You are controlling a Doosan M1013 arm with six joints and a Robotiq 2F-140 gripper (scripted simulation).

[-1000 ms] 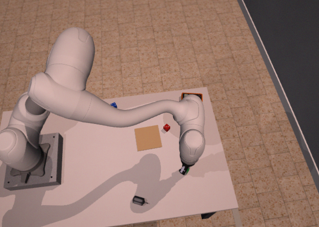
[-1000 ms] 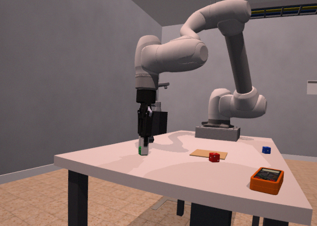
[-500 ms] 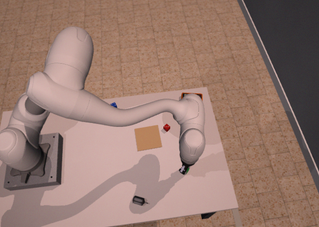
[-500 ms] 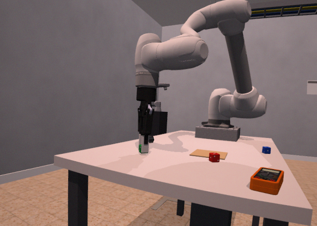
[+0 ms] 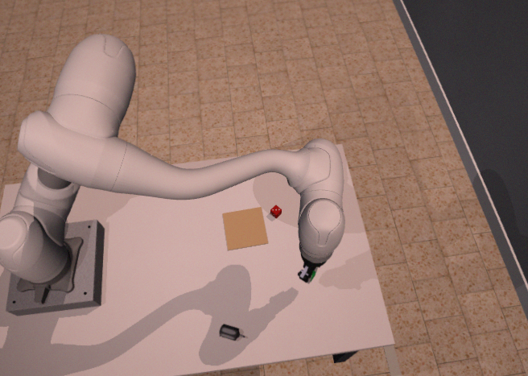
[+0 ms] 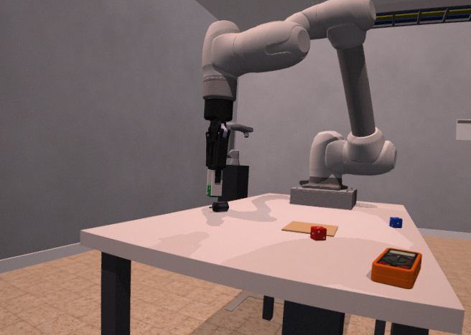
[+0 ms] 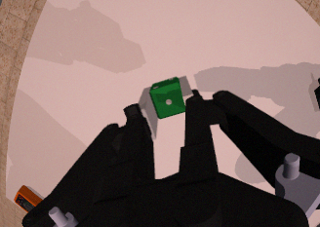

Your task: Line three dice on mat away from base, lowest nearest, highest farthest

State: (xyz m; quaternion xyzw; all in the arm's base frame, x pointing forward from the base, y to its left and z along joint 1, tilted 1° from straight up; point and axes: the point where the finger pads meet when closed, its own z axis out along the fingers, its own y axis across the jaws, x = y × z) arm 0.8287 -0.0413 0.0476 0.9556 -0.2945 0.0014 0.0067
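The tan mat is 210 mm behind my hand, 200 mm to the left of it and 120 mm below it. Round my hand: red die: 260 mm to the left, 110 mm below, 100 mm behind; then green die: 20 mm below; then blue die: 420 mm behind, 410 mm to the left, 110 mm below.
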